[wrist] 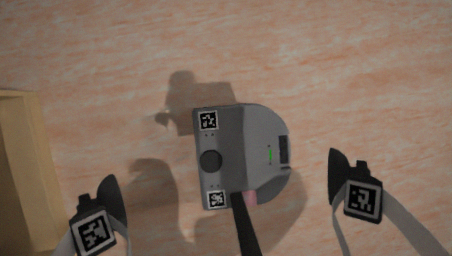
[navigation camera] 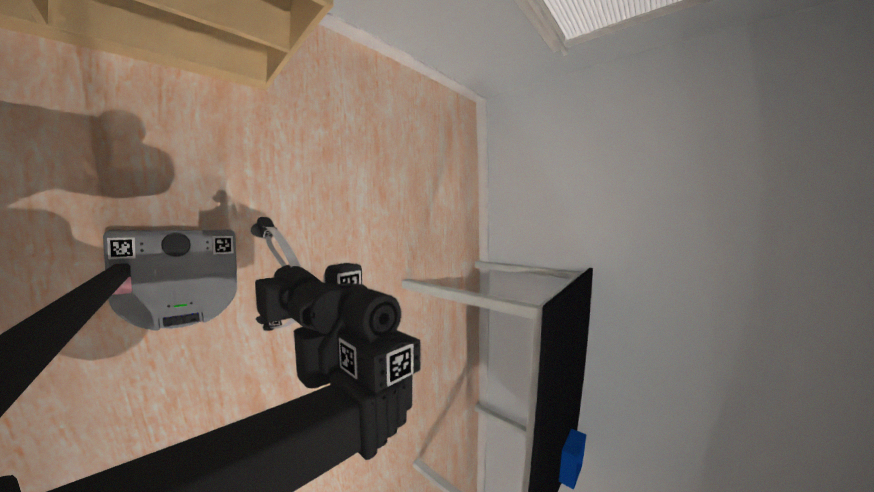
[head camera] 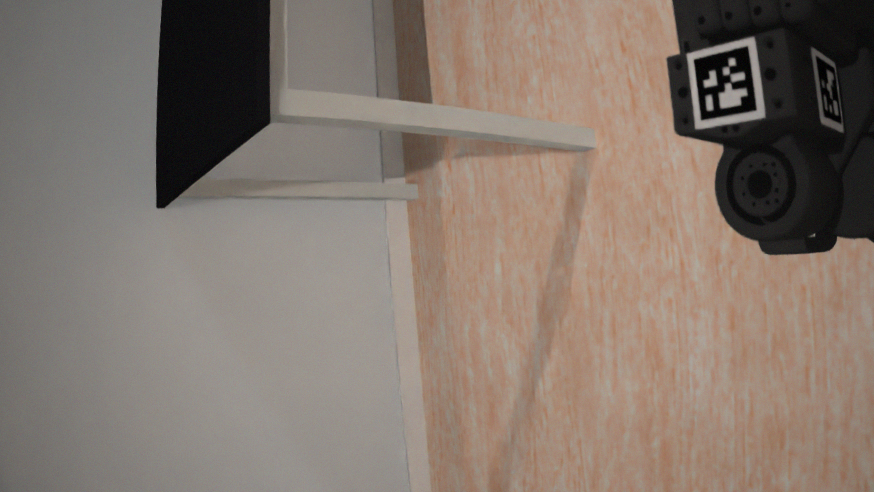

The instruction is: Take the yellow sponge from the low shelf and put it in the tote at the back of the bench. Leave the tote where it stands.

Path:
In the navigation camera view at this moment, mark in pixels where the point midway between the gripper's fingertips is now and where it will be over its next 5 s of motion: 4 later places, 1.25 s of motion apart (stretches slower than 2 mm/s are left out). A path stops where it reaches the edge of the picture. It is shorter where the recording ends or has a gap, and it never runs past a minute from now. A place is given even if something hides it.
My gripper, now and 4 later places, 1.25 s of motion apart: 262, 273; 261, 220; 261, 186; 234, 132; 193, 106

